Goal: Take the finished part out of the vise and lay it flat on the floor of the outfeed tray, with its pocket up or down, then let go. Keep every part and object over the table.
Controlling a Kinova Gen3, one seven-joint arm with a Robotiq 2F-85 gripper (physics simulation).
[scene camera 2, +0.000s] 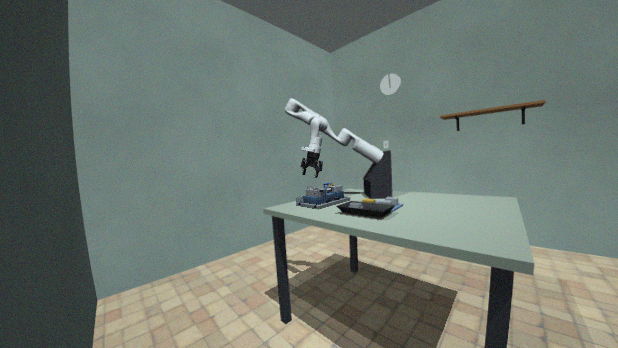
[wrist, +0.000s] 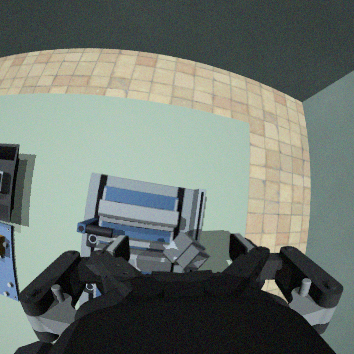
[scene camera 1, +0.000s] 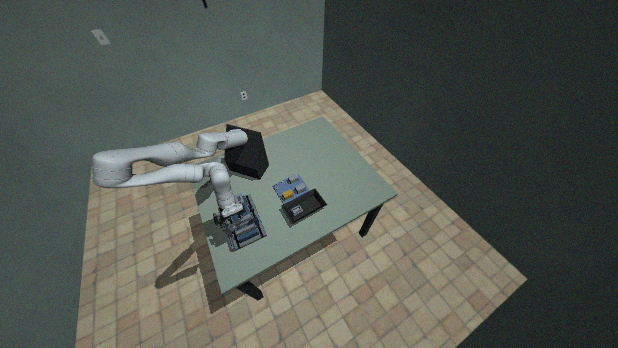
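Pixels of known places: gripper, fingertip midpoint: [scene camera 2: 309, 176] [wrist: 179, 246] [scene camera 1: 232, 222]; arm's base at its link origin: [scene camera 2: 379, 158] [scene camera 1: 241, 137].
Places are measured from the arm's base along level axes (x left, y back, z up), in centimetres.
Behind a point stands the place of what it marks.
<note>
The blue and grey vise [scene camera 1: 248, 233] @(z -19.8, x -27.0, y -47.3 cm) [scene camera 2: 325, 198] @(z -21.1, x -19.3, y -44.2 cm) [wrist: 140, 212] @(z -16.2, x -27.7, y -45.6 cm) stands near the table's edge. In the wrist view, a small grey block [wrist: 186, 251] @(z -15.2, x -32.9, y -40.4 cm) sits tilted at the vise's right side, and another grey piece [wrist: 154, 262] @(z -16.2, x -28.9, y -39.1 cm) shows lower in the vise, partly hidden by the gripper. I cannot tell for certain which is the finished part; no pocket shows clearly. My gripper [scene camera 2: 310, 174] @(z -8.2, x -30.6, y -43.0 cm) [wrist: 179, 246] @(z -8.2, x -30.6, y -43.0 cm) is open and empty, above the vise, with the tilted block between its fingertips in the wrist view but well below them. The black outfeed tray [scene camera 1: 311, 204] @(z -24.6, x 12.2, y -53.4 cm) [scene camera 2: 367, 209] @(z -21.6, x 11.1, y -59.7 cm) [wrist: 15, 175] @(z -24.8, x -2.6, y -52.5 cm) holds a light grey part [scene camera 1: 296, 210] @(z -22.7, x 2.1, y -51.6 cm).
A blue board [scene camera 1: 280, 190] @(z -25.0, x 3.4, y -32.5 cm) [wrist: 7, 270] @(z -25.0, x 2.3, y -33.1 cm) with a yellow block [scene camera 1: 288, 194] @(z -21.4, x 4.6, y -40.3 cm) [scene camera 2: 368, 200] @(z -21.5, x 5.1, y -41.0 cm) and grey blocks lies beside the tray. A blue-ended handle [wrist: 87, 226] @(z -16.3, x -20.8, y -44.1 cm) sticks out from the vise's left side. The dark robot base [scene camera 1: 250, 160] @(z -10.4, x -2.3, y -10.6 cm) [scene camera 2: 382, 175] @(z -10.9, x 4.8, y -11.8 cm) stands at the back.
</note>
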